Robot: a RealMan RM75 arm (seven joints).
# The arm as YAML. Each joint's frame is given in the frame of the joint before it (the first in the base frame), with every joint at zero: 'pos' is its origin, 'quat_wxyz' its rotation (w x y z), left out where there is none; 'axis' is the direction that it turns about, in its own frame. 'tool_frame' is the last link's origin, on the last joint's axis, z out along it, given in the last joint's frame.
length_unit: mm
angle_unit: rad
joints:
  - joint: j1
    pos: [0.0, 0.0, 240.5]
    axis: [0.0, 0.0, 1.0]
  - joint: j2
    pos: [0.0, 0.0, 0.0]
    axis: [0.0, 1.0, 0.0]
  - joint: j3
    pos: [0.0, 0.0, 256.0]
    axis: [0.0, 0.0, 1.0]
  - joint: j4
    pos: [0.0, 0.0, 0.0]
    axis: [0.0, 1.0, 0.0]
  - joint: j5
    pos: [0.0, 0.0, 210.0]
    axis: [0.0, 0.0, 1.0]
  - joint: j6
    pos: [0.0, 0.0, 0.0]
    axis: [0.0, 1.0, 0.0]
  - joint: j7
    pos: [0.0, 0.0, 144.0]
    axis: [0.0, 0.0, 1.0]
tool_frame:
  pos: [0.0, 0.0, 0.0]
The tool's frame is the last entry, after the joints.
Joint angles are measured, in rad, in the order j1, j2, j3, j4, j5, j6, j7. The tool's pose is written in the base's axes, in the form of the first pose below.
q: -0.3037, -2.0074, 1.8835, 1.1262, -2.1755, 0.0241, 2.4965
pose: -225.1, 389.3, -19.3, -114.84, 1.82, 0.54
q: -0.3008, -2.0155, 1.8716, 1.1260, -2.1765, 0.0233, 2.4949
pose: -225.4, 389.5, -18.8, -114.43, 1.04, 1.04
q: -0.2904, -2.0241, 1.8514, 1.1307, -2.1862, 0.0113, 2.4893
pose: -226.4, 388.8, -16.5, -113.94, -0.88, 1.78
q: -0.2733, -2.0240, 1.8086, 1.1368, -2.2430, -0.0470, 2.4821
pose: -228.5, 388.6, -8.1, -113.66, -6.14, 2.41
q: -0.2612, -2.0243, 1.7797, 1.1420, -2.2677, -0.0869, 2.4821
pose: -229.6, 388.2, -1.8, -113.30, -8.74, 2.22
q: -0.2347, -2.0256, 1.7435, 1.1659, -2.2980, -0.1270, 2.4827
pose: -230.6, 386.1, 9.0, -112.06, -12.06, 1.87
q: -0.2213, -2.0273, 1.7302, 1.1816, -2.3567, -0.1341, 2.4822
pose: -230.6, 385.1, 14.9, -111.13, -15.92, 2.65
